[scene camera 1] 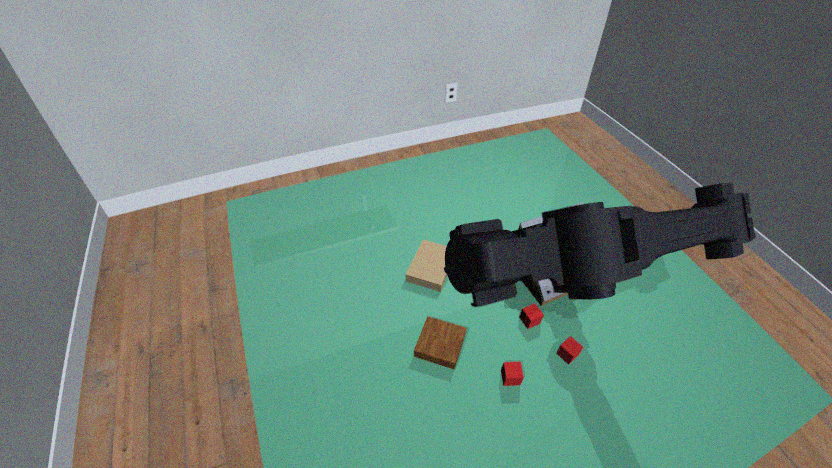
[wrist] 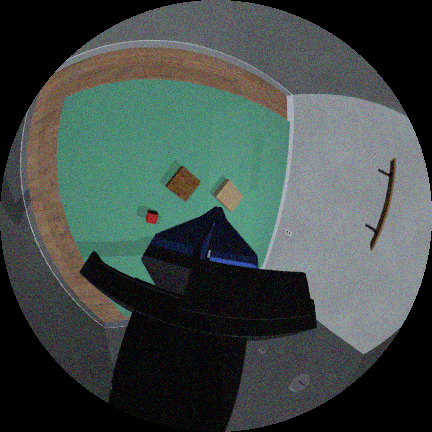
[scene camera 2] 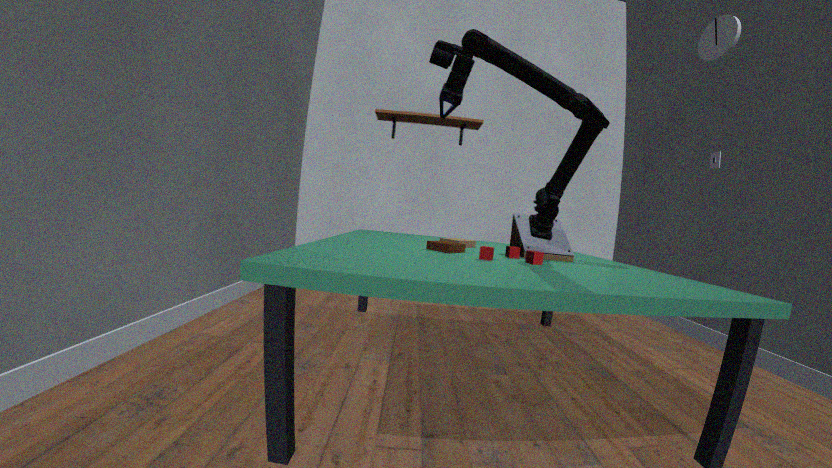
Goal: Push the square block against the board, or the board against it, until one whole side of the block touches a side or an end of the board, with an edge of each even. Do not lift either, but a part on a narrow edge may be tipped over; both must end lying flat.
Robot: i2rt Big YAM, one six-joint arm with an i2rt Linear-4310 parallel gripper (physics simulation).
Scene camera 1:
my gripper: 447,269
dark brown square block: 440,342, on the table
light tan board: 427,267, on the table
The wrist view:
my gripper: 217,212
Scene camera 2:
my gripper: 442,118
